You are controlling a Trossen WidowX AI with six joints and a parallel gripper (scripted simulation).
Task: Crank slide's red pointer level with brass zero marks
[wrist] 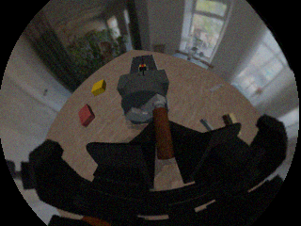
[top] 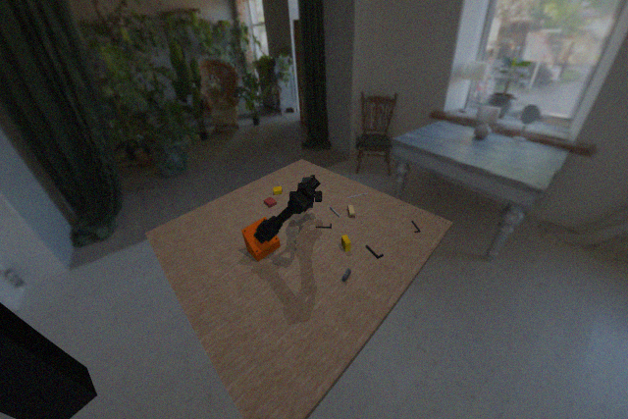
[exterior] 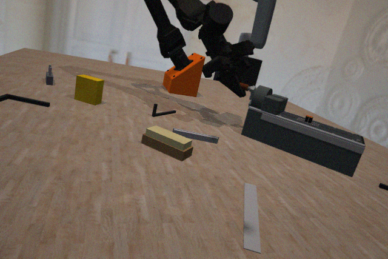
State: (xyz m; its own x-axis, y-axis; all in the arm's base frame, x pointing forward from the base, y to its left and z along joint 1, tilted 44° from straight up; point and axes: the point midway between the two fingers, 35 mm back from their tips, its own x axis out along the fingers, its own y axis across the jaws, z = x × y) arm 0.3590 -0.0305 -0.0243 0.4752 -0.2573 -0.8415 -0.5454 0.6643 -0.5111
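The brown crank handle is 20 mm above my gripper tip, 10 mm to the right of it and 10 mm behind it. Also, from my gripper tip: red pointer (130 mm ahead, 110 mm to the left, 10 mm below); tan-and-brown block (240 mm to the right, 120 mm ahead, 70 mm below); grey bar (150 mm to the right, 80 mm below, 70 mm ahead).
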